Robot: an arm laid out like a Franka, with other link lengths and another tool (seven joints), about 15 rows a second.
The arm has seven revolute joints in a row. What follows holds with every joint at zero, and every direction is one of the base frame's.
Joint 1 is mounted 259.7 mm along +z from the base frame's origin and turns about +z.
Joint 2 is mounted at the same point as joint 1 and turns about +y.
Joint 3 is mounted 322.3 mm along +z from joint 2 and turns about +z.
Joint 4 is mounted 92.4 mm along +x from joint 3 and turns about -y.
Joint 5 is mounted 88.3 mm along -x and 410.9 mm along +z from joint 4 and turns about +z.
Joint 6 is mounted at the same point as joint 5 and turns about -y.
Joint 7 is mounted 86.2 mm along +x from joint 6 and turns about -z.
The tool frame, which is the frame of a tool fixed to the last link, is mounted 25 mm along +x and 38 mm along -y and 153.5 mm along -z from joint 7; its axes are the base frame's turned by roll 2.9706, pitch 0 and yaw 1.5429 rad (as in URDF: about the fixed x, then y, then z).
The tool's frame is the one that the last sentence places.
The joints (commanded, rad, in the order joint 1, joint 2, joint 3, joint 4, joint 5, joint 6, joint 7), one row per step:
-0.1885 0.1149 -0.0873 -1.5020 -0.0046 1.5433 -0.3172
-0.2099 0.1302 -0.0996 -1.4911 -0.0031 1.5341 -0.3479
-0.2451 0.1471 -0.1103 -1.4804 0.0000 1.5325 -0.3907
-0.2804 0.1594 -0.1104 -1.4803 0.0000 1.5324 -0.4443
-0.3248 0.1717 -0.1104 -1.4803 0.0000 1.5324 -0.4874
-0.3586 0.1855 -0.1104 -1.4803 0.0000 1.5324 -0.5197
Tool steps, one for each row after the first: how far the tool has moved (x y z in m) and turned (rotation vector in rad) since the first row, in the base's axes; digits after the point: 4 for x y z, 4 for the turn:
-0.0031 -0.0199 -0.0052 0.0050 0.0130 -0.0031
-0.0080 -0.0472 -0.0109 0.0112 0.0196 -0.0063
-0.0128 -0.0681 -0.0192 0.0195 0.0304 0.0117
-0.0216 -0.0945 -0.0274 0.0280 0.0409 0.0101
-0.0285 -0.1146 -0.0367 0.0366 0.0526 0.0084

